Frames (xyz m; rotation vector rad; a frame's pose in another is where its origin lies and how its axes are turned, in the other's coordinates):
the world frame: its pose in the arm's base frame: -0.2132 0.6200 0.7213 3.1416 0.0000 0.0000
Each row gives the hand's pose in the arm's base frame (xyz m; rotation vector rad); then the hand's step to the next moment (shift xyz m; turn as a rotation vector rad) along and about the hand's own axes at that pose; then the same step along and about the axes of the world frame.
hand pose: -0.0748 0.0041 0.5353 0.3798 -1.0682 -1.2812
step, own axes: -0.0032 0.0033 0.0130 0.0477 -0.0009 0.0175
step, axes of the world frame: -0.0083 -0.0080 -0.0076 -0.0186 0.0377 -0.0285
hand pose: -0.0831 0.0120 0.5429 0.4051 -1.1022 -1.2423
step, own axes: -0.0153 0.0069 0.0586 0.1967 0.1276 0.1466
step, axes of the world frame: -0.0440 -0.0335 -0.0257 -0.0673 0.0893 -0.2529
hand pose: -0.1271 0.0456 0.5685 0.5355 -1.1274 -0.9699
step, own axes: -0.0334 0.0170 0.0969 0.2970 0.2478 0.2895
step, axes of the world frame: -0.0867 -0.0472 -0.0324 -0.1442 0.1000 -0.4502
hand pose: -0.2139 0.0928 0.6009 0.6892 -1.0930 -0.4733
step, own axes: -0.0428 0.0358 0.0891 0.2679 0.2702 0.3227
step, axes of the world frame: -0.0982 -0.0292 -0.0238 -0.1858 0.0741 -0.4571
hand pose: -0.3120 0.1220 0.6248 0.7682 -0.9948 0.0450
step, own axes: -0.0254 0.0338 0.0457 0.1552 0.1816 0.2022
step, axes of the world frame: -0.0605 -0.0052 -0.0136 -0.1281 0.0335 -0.2836
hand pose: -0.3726 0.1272 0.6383 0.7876 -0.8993 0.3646
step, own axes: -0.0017 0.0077 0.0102 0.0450 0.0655 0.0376
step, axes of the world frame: -0.0112 0.0023 -0.0059 -0.0330 -0.0145 -0.0802
